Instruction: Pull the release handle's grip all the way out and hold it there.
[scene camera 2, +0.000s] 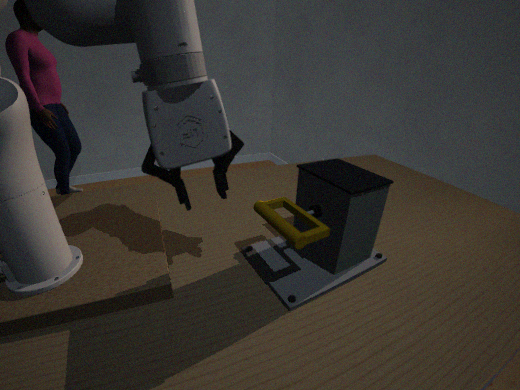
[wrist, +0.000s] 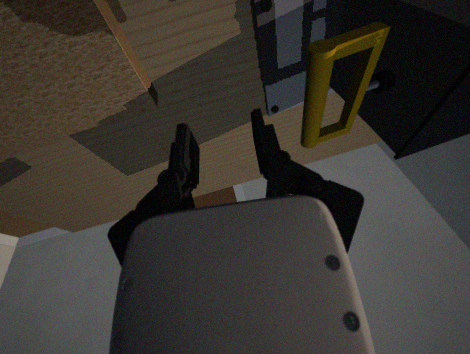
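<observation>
The release handle's yellow grip (scene camera 2: 278, 223) (wrist: 316, 97) is the outer bar of a rectangular yellow frame. The frame stands out level from the side of a dark grey box (scene camera 2: 367, 222) (wrist: 425, 95) on a short rod (wrist: 372, 86), with a gap between frame and box. My gripper (scene camera 2: 205, 202) (wrist: 222, 130) is partly open and empty, its fingers pointing down. In the scene view it hangs left of the grip and apart from it, above the table. In the wrist view the grip is to the right of both fingertips.
The box stands on a light base plate (scene camera 2: 312, 288) (wrist: 287, 94) with dark bolts at its corners, on the wooden table (scene camera 2: 400, 320). The arm's white base (scene camera 2: 35, 240) stands on a raised wooden board (scene camera 2: 115, 280) at the left. A person in a pink top (scene camera 2: 42, 70) stands behind.
</observation>
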